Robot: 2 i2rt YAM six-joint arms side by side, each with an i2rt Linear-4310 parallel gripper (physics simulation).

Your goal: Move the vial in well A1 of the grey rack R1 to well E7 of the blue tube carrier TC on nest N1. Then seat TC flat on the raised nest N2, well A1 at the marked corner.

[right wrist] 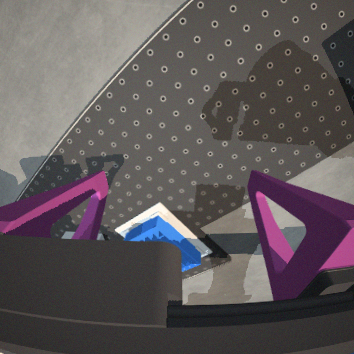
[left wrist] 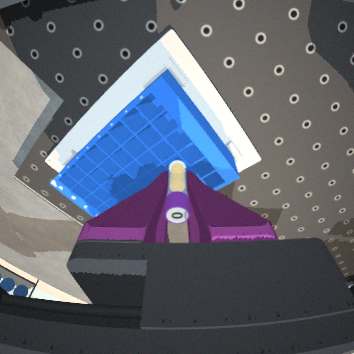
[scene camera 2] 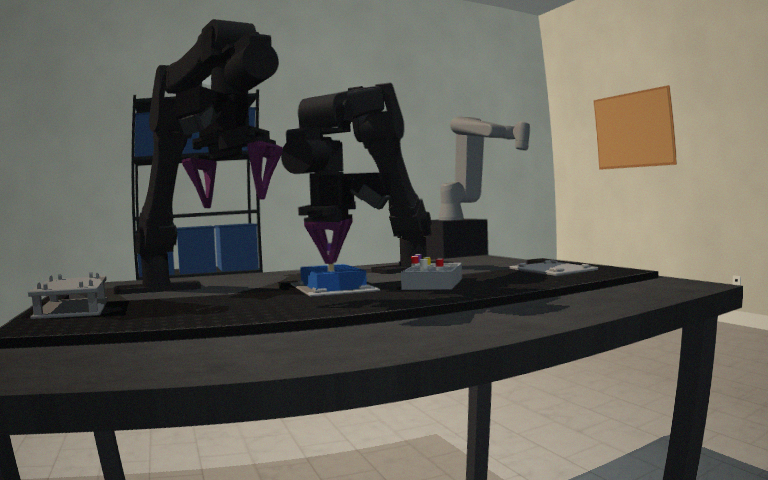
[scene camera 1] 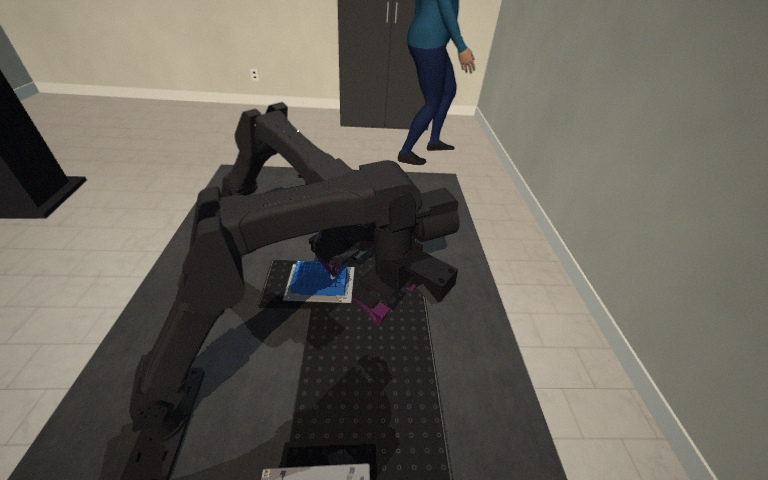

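Note:
My left gripper (scene camera 1: 333, 272) (scene camera 2: 330, 260) (left wrist: 176, 178) is shut on a vial (scene camera 2: 330, 267) (left wrist: 177, 201) with a purple, white-topped cap. The vial's amber lower end is over the wells near one end of the blue carrier TC (scene camera 1: 310, 276) (scene camera 2: 338, 279) (left wrist: 117, 147) (right wrist: 187, 253); whether it enters a well is unclear. TC sits on the white nest N1 (scene camera 1: 350, 287) (scene camera 2: 370, 289) (left wrist: 172, 42) (right wrist: 159, 208). Grey rack R1 (scene camera 2: 430, 279) holds several capped vials. Raised nest N2 (scene camera 1: 317, 472) (scene camera 2: 70, 284) bears no carrier. My right gripper (scene camera 2: 235, 201) (right wrist: 177, 178) is open and empty, high up.
A low pale nest (scene camera 2: 566, 269) lies right of R1 in scene camera 2. The nests stand on a perforated dark board (scene camera 1: 368, 384) (left wrist: 295, 150) (right wrist: 165, 120). In scene camera 1 the right arm (scene camera 1: 305, 209) passes in front of the left arm (scene camera 1: 305, 150).

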